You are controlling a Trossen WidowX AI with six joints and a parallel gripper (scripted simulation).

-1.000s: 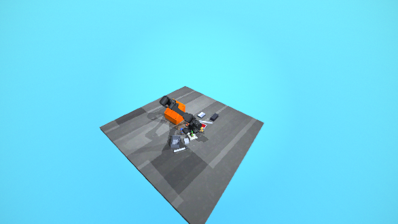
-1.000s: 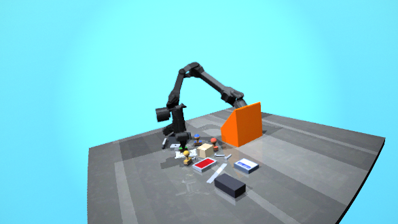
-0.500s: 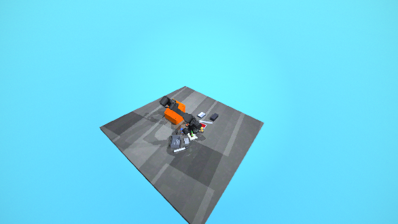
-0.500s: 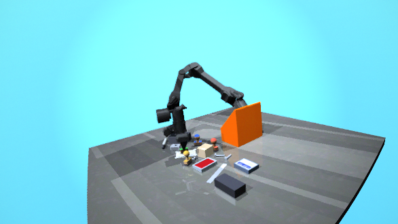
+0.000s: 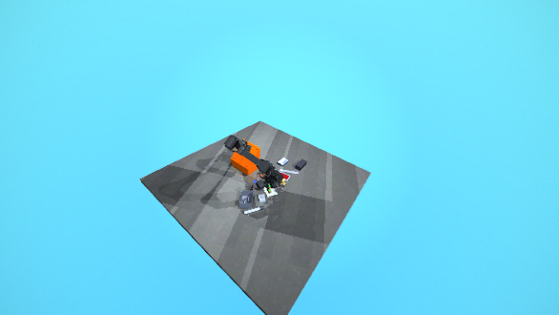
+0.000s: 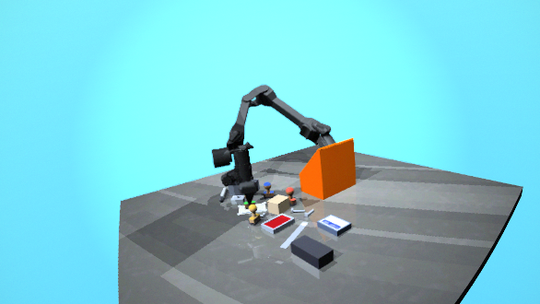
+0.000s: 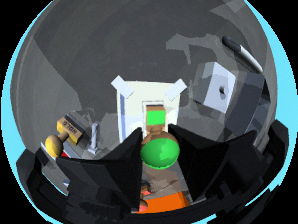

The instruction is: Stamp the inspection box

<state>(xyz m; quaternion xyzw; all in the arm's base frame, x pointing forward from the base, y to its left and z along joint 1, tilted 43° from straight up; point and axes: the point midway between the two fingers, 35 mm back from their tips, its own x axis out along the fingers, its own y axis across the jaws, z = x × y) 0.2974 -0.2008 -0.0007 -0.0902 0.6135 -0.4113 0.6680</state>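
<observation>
My gripper tip is right at the green-knobbed PASS stamp. Also, from my gripper tip: white card (30 mm below, 10 mm to the left); tan block (100 mm to the left, 60 mm behind); yellow-brown knobbed stamp (110 mm to the left, 50 mm ahead).
</observation>
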